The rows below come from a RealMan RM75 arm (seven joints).
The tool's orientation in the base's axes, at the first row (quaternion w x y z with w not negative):
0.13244 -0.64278 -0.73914 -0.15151
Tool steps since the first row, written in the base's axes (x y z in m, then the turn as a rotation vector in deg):
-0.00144 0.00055 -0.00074 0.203 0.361 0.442
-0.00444 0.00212 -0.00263 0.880 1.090 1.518
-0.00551 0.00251 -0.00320 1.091 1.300 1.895
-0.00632 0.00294 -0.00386 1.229 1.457 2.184
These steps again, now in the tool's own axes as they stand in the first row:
0.00041 -0.00140 0.00090 0.473 0.271 -0.264
0.00152 -0.00427 0.00326 1.463 1.092 -0.966
0.00180 -0.00531 0.00394 1.772 1.348 -1.230
0.00204 -0.00609 0.00471 2.009 1.521 -1.434

